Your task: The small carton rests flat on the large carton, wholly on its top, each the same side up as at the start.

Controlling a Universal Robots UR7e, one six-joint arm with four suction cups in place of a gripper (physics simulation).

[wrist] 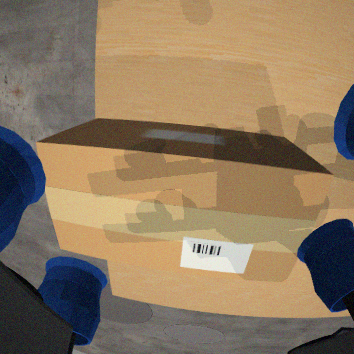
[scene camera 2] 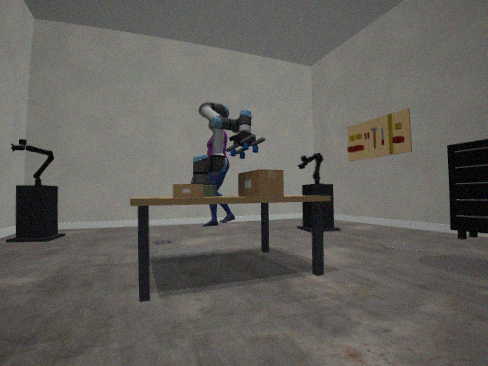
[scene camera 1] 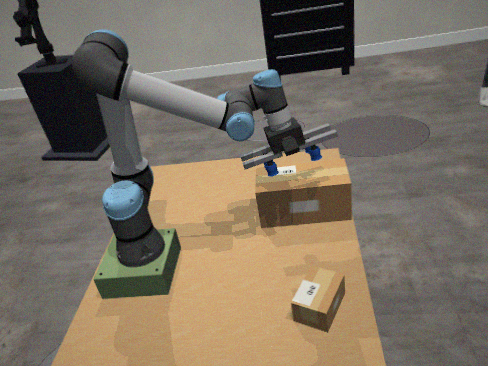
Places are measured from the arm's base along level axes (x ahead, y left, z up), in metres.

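Pixels of known places: end effector, tool point: [wrist: 197,218] [scene camera 2: 243,153] [scene camera 1: 292,161]; arm's base, origin of the base link: [scene camera 1: 141,250].
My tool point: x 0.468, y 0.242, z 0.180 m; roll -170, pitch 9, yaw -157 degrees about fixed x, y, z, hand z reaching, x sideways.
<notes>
For each thing: its top centre in the pictures, then the offset to it from my tool point.
- large carton, middle of its top: [wrist: 170,223] [scene camera 1: 300,175] [scene camera 2: 259,171] dx +0.004, dy +0.095, dz -0.114 m
- small carton, middle of its top: [scene camera 1: 318,288] [scene camera 2: 188,184] dx +0.103, dy -0.336, dz -0.193 m
The large carton [scene camera 1: 330,202] [scene camera 2: 267,185] [wrist: 80,160] stands on the table [scene camera 1: 225,280] [scene camera 2: 165,201] near its far right corner in scene camera 1. Its top carries a tape strip and a white barcode label. The small carton [scene camera 1: 320,292] [scene camera 2: 196,191] lies apart from it on the table near the right edge, turned at an angle, with tape and a white label on top. It does not show in the wrist view. My gripper [scene camera 1: 293,161] [scene camera 2: 244,150] hangs above the large carton, with a gap below its blue cups in scene camera 2. It is open and holds nothing.
The arm's green base block [scene camera 1: 135,287] stands at the table's left side. A black drawer cabinet [scene camera 1: 310,37] [scene camera 2: 470,185] stands on the floor beyond the table. A person in purple [scene camera 2: 210,145] is behind the arm. Dark pedestals [scene camera 2: 37,212] with small arms stand farther off.
</notes>
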